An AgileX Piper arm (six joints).
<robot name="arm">
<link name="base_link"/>
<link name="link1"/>
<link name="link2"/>
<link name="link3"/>
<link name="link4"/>
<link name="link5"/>
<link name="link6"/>
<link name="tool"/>
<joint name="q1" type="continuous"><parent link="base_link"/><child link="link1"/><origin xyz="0 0 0.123"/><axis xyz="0 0 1"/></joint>
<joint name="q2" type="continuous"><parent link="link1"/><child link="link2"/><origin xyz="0 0 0" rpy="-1.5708 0 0"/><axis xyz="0 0 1"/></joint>
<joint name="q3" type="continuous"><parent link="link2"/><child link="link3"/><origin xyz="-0.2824 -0.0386 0"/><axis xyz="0 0 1"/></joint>
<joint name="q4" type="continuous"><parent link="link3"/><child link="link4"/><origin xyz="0.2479 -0.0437 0" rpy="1.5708 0 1.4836"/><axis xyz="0 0 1"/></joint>
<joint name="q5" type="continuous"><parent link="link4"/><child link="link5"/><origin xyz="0 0 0" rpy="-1.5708 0 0"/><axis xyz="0 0 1"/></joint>
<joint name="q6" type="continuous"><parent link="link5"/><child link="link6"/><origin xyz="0 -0.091 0" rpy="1.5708 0 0"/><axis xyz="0 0 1"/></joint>
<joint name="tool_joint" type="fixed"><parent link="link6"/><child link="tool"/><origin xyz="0 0 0"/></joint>
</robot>
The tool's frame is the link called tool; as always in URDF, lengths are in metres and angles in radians. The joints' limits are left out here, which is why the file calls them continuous.
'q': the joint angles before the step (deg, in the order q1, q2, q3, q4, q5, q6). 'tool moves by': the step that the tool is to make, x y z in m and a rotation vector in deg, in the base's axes. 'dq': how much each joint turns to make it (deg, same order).
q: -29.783 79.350 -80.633 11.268 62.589 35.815
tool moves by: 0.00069 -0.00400 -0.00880 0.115 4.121 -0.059
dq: -0.119 1.278 -0.001 -2.020 2.361 0.192
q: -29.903 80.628 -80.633 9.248 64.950 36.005
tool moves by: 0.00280 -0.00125 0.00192 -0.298 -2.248 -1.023
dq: -0.001 0.000 0.000 0.409 -2.249 0.818
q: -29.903 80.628 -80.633 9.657 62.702 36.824
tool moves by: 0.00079 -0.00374 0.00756 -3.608 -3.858 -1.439
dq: 0.001 -0.757 -0.001 -1.694 -4.536 0.729
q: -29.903 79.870 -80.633 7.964 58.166 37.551
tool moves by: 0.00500 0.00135 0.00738 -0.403 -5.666 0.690
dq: -0.001 -0.397 0.001 3.358 -4.578 -1.466
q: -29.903 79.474 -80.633 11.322 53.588 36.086
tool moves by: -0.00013 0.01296 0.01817 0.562 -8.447 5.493
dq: 0.000 -2.042 -0.121 10.090 -3.321 -7.665
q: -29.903 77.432 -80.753 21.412 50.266 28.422
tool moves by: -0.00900 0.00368 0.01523 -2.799 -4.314 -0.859
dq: 0.000 -2.440 -0.002 -0.212 -2.801 -0.308
